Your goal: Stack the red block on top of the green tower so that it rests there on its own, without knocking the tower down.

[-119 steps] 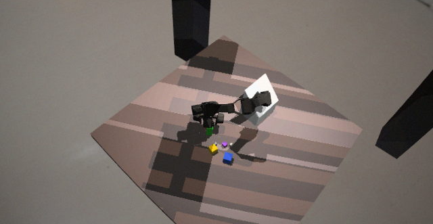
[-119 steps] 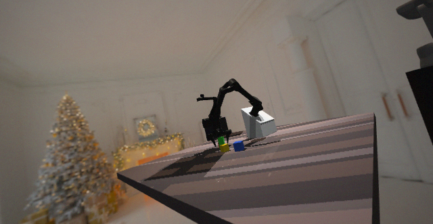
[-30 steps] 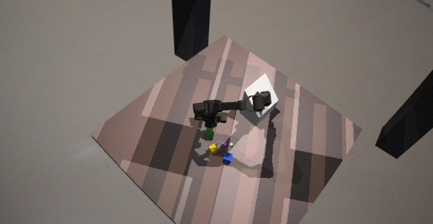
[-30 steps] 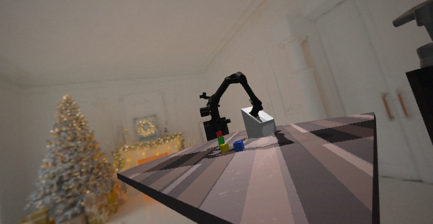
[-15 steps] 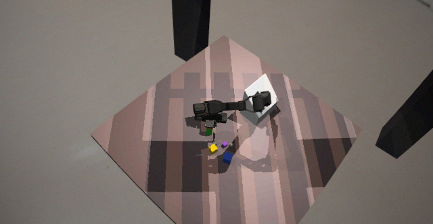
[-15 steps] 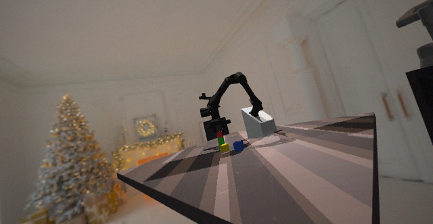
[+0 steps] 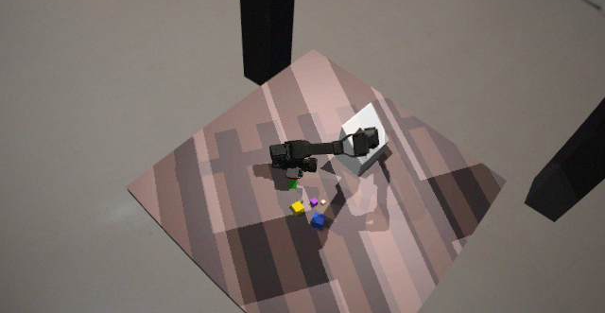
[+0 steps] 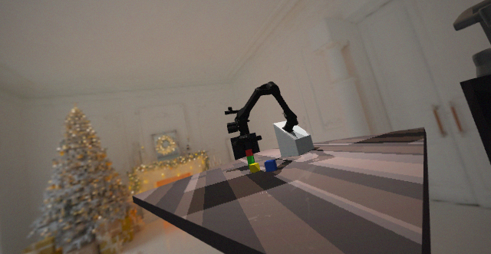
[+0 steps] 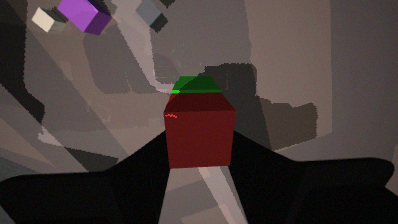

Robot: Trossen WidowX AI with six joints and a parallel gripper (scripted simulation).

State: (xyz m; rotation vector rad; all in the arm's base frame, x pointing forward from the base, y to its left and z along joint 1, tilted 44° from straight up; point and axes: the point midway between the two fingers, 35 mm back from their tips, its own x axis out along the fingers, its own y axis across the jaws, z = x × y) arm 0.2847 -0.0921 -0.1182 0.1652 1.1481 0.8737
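The red block is 10 mm to the left of my gripper tip, 10 mm ahead of it and 10 mm above it. The rest, counted from my gripper tip: tiny white block: 170 mm to the left, 70 mm below; then small purple block: 130 mm to the left, 70 mm below, 30 mm ahead; then yellow block: 100 mm to the left, 100 mm ahead, 60 mm below.
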